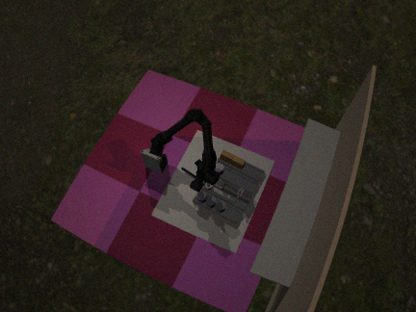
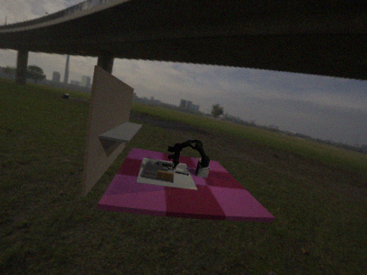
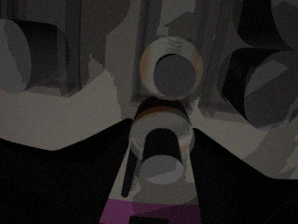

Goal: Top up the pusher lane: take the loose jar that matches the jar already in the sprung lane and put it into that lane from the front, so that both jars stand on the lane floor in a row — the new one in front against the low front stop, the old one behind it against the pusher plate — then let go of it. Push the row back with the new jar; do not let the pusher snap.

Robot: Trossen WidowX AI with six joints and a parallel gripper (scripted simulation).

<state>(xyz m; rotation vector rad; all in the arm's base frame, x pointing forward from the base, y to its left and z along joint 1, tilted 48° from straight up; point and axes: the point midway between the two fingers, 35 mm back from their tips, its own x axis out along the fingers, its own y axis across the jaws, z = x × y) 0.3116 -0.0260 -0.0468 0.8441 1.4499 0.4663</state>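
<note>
Now: gripper tip 90 mm past the thin black bar, 40 mm to the right of it and 40 mm above it. The rest, counted from my gripper tip: grey lane tray: 180 mm ahead, 30 mm below, 10 mm to the right; then pusher plate: 150 mm ahead; then grey shelf: 540 mm ahead, 320 mm above, 50 mm to the right.
</note>
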